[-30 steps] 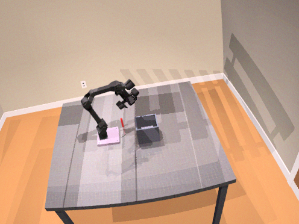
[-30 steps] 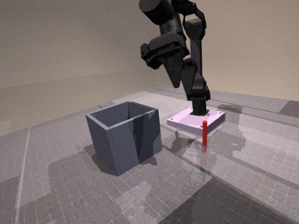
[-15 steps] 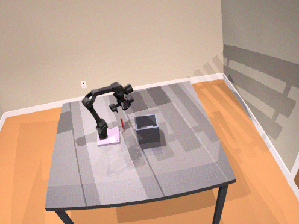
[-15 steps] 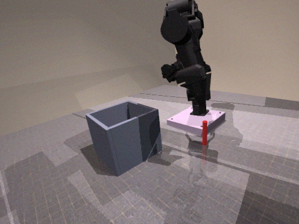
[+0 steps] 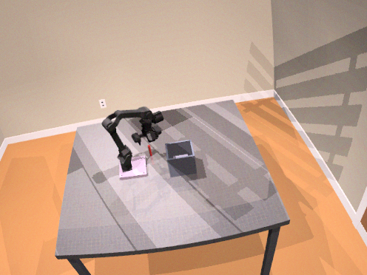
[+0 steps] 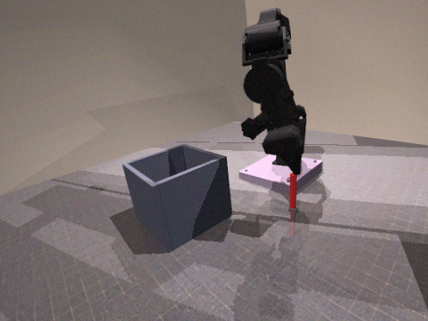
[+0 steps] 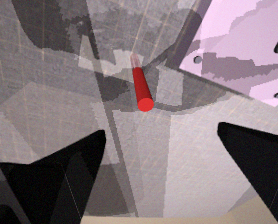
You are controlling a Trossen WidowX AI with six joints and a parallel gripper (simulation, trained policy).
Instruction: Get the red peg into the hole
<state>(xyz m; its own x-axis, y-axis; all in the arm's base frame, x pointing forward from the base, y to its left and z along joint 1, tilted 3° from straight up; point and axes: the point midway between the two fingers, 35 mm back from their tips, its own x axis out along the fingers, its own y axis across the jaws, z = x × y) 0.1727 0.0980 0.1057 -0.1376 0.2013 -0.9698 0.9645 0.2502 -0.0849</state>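
Now: the red peg 1 cm ahead of my gripper tip, 1 cm to the right of it and 6 cm below it.
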